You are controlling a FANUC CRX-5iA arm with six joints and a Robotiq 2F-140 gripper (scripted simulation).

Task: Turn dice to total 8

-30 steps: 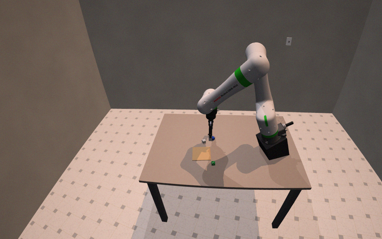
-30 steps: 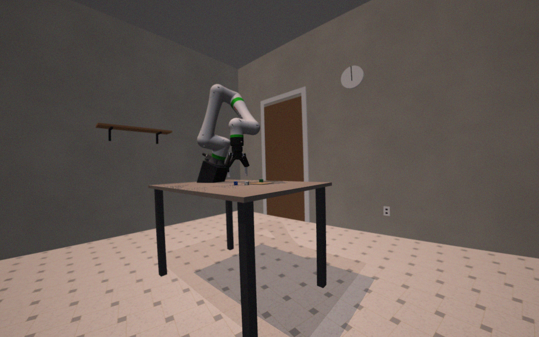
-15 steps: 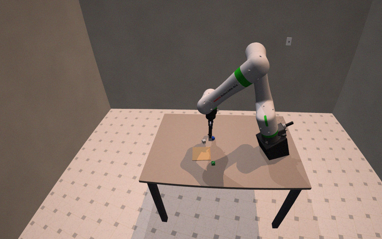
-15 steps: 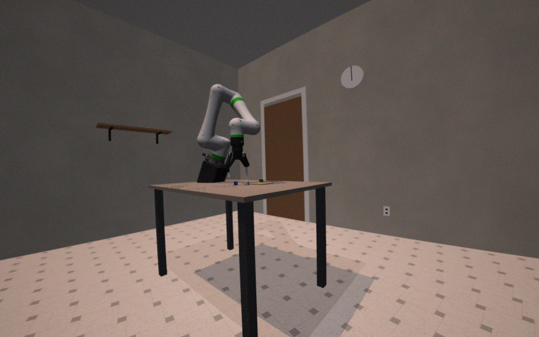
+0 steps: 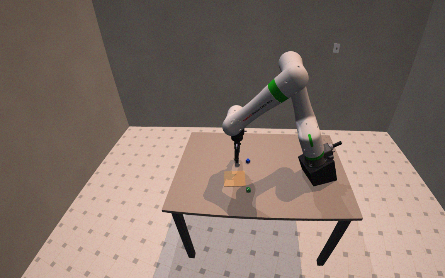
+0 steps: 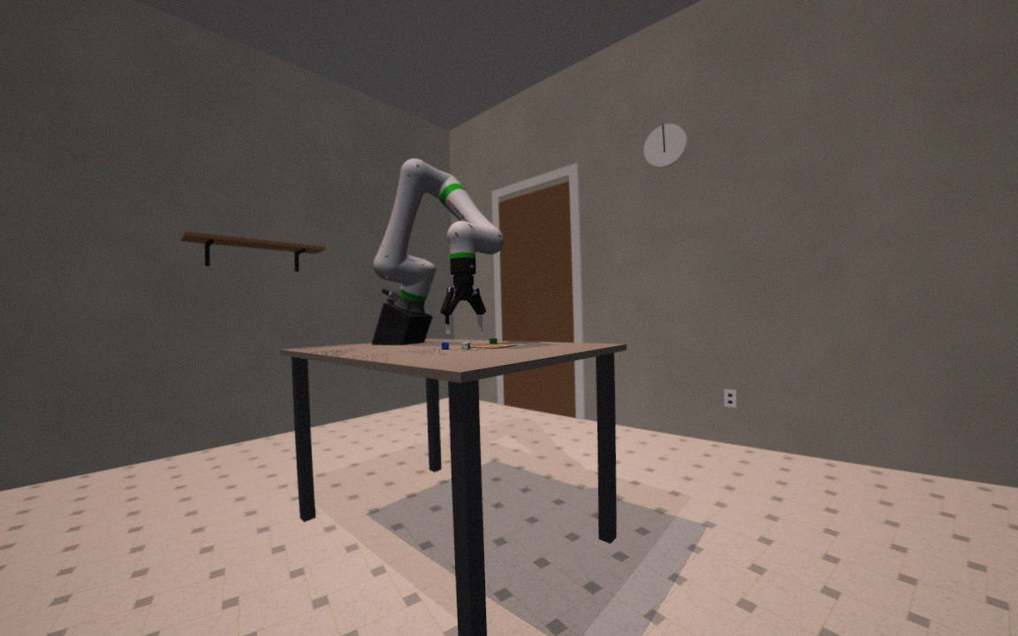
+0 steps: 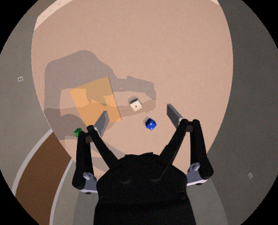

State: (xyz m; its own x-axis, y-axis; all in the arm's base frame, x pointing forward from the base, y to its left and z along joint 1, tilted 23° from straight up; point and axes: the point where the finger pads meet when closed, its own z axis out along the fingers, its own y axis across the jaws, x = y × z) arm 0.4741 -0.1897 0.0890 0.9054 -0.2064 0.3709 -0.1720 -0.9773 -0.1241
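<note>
The white die lies 60 mm below my hand. From my hand the other things lie so: mat 40 mm ahead, 130 mm to the left, 70 mm below; then green die 40 mm behind, 250 mm to the left, 60 mm below; then blue die 80 mm behind, 20 mm to the right, 60 mm below.
</note>
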